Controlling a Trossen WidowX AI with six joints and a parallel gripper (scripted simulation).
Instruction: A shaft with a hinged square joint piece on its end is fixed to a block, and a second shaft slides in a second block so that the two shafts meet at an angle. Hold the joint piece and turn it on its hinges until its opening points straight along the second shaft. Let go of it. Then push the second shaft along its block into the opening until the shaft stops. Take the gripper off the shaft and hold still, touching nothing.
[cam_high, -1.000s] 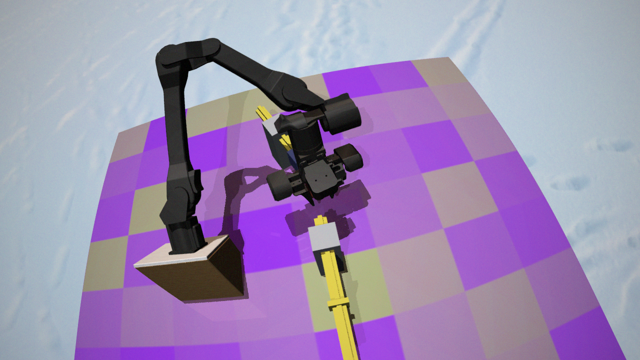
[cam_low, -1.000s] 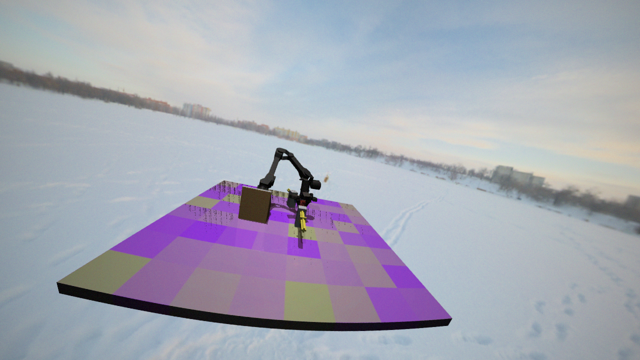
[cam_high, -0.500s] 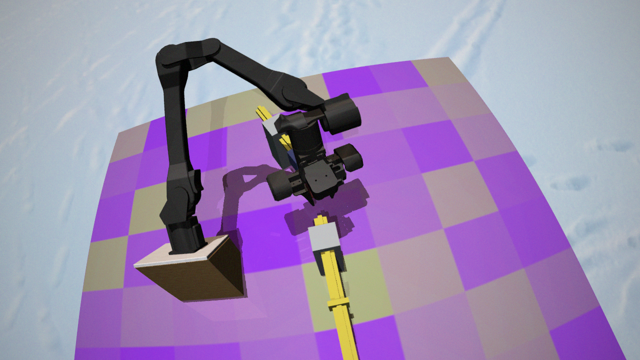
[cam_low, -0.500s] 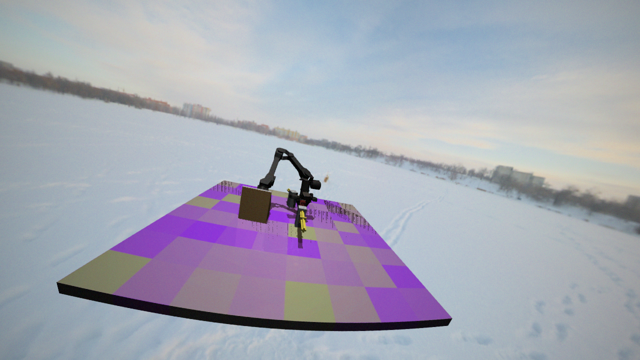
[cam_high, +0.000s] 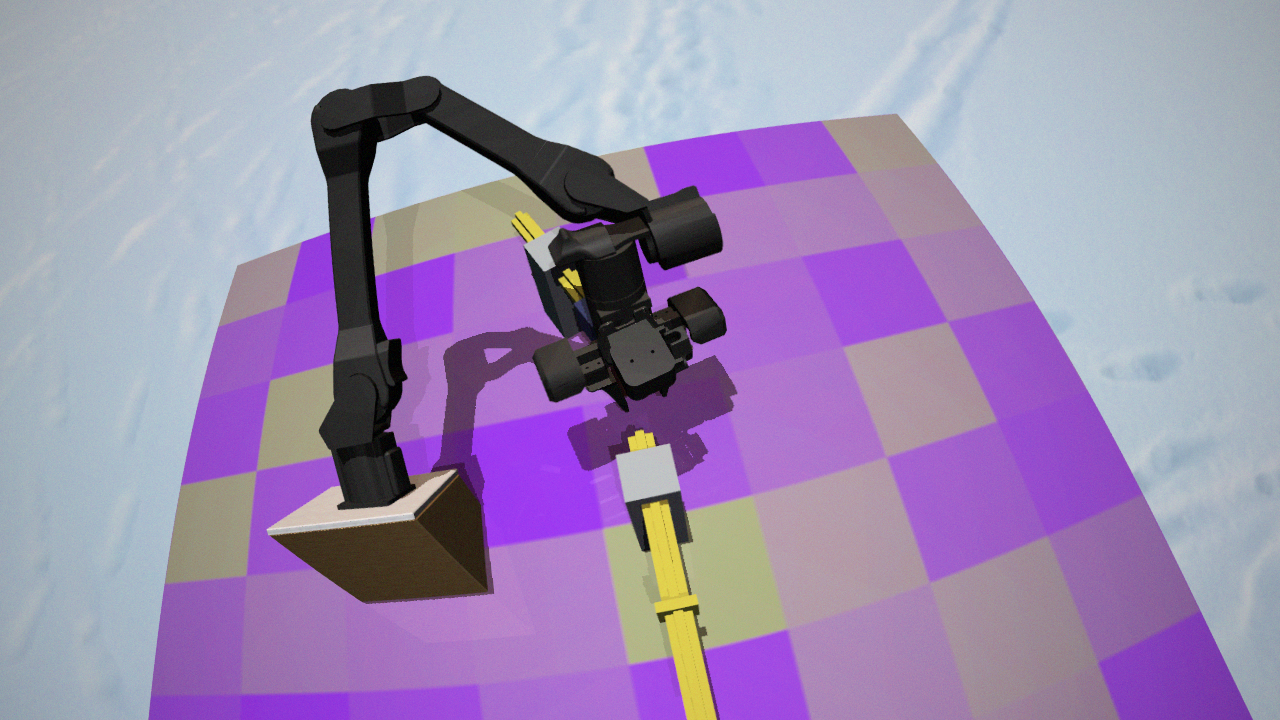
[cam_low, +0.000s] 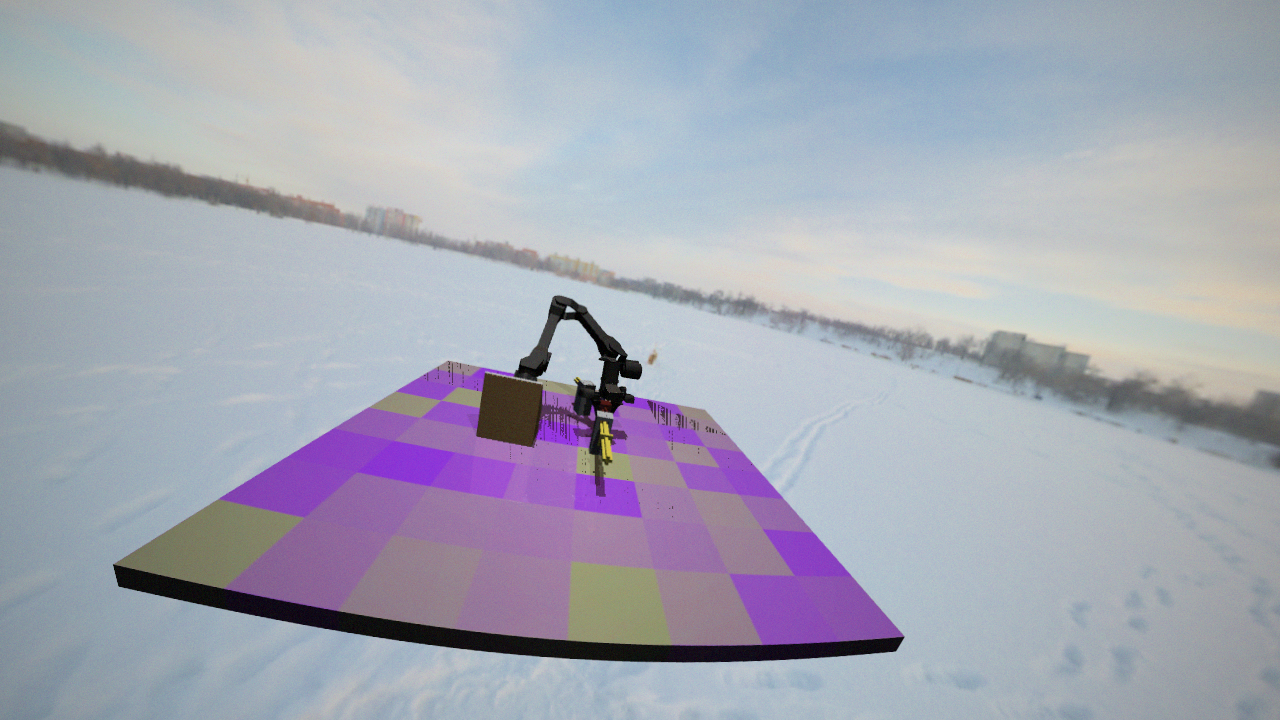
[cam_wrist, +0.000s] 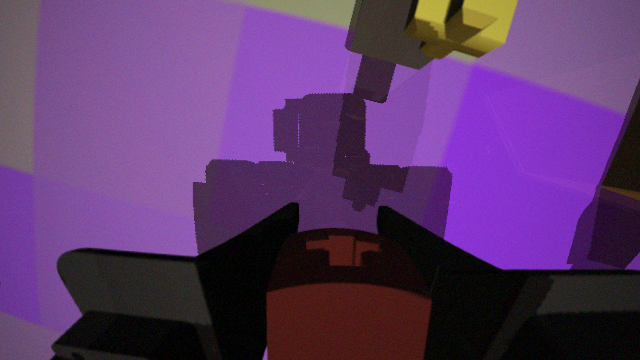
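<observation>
My gripper tip is 10 mm past the red square joint piece, 20 mm to the right of it and 40 mm below it.
</observation>
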